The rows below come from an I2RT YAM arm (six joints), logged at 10 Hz.
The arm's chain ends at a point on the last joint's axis. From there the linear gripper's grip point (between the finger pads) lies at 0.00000 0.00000 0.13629 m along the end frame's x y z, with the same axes.
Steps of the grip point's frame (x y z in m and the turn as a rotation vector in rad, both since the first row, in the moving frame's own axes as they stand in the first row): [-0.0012 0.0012 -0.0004 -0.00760 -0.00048 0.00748]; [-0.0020 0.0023 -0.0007 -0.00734 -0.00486 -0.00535]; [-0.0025 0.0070 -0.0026 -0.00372 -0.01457 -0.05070]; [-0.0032 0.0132 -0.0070 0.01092 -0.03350 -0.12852]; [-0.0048 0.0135 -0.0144 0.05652 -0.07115 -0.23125]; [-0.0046 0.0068 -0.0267 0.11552 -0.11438 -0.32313]
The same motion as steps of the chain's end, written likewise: [-0.0011 0.0002 -0.0004 -0.00760 -0.00048 0.00748]; [-0.0013 0.0013 -0.0007 -0.00734 -0.00486 -0.00535]; [-0.0005 0.0064 -0.0026 -0.00372 -0.01457 -0.05070]; [0.0014 0.0144 -0.0069 0.01092 -0.03350 -0.12852]; [0.0057 0.0200 -0.0138 0.05652 -0.07115 -0.23125]; [0.0132 0.0197 -0.0249 0.11552 -0.11438 -0.32313]
